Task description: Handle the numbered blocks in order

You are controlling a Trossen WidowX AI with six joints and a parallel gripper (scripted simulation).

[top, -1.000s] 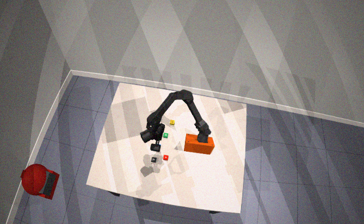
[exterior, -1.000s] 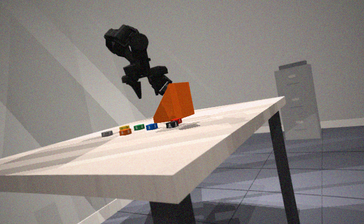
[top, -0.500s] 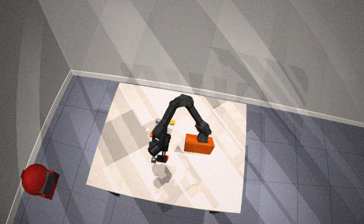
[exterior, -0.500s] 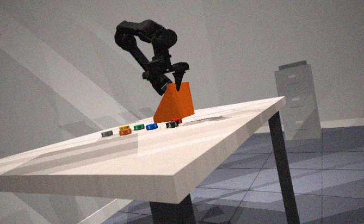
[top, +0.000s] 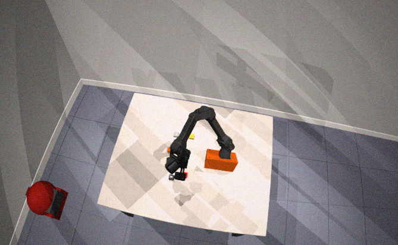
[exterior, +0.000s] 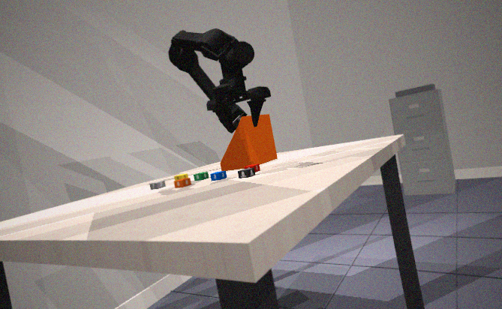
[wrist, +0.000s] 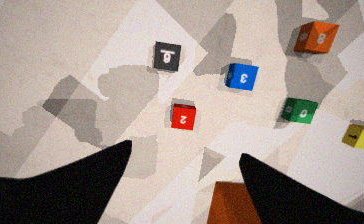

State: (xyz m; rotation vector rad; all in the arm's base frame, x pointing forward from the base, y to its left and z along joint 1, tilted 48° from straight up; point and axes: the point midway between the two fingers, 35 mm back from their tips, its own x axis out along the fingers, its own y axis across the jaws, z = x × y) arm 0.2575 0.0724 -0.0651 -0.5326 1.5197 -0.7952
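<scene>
Right now the green block is 170 mm to the right of my gripper tip and 120 mm below it. From my gripper tip the other things lie so: red block: 10 mm behind, 120 mm below; blue block: 50 mm ahead, 80 mm to the right, 120 mm below; black block: 70 mm ahead, 20 mm to the left, 120 mm below.
</scene>
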